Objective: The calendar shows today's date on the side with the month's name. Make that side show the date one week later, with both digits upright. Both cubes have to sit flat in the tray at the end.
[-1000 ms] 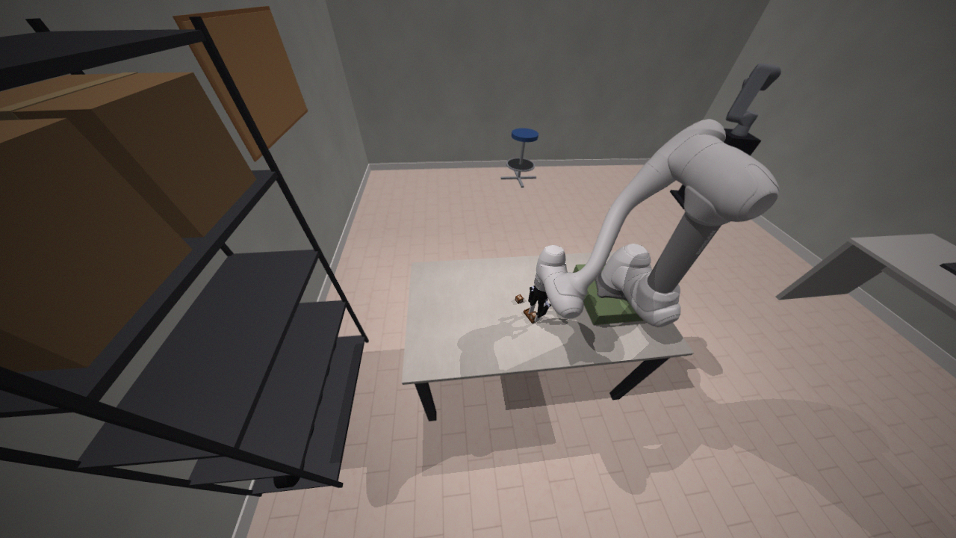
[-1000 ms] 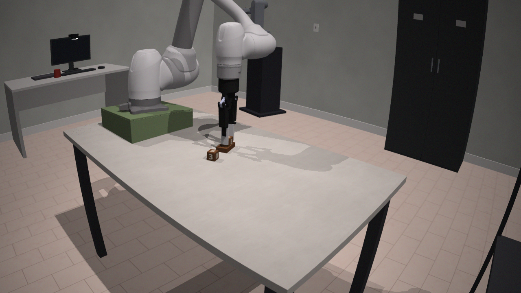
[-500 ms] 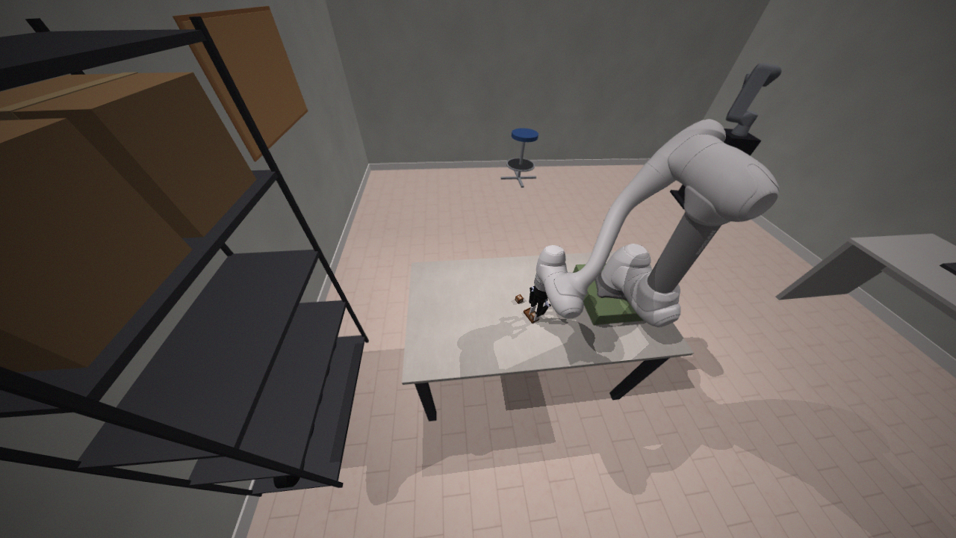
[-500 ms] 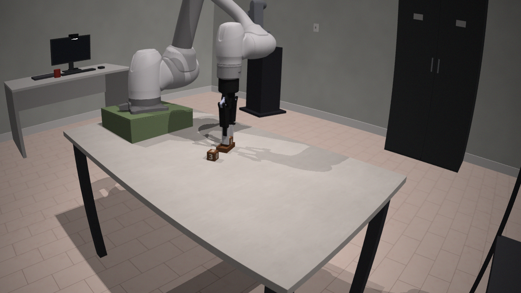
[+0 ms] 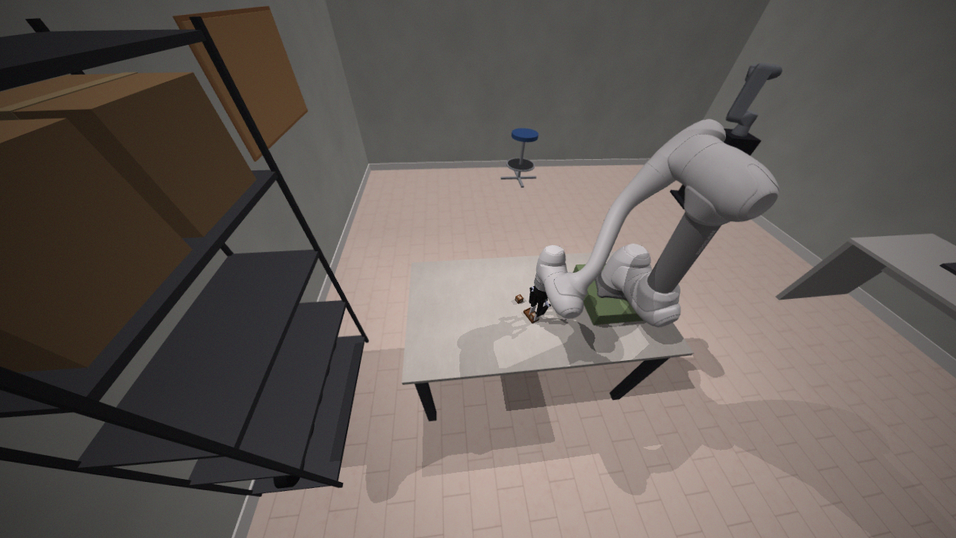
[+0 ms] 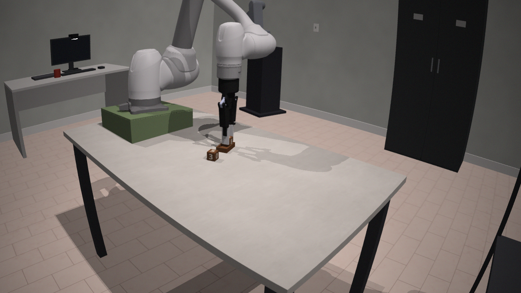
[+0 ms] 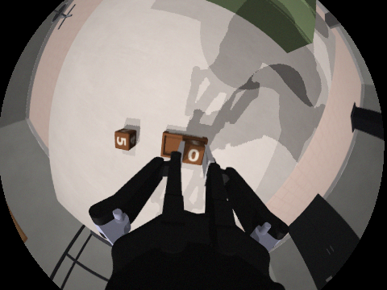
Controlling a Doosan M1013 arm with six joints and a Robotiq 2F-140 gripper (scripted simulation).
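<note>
Right now the brown tray is 40 mm below my hand, 20 mm to the right of it and 10 mm ahead of it. From my hand the other things lie so: brown cube 110 mm to the right, 70 mm ahead, 40 mm below.
</note>
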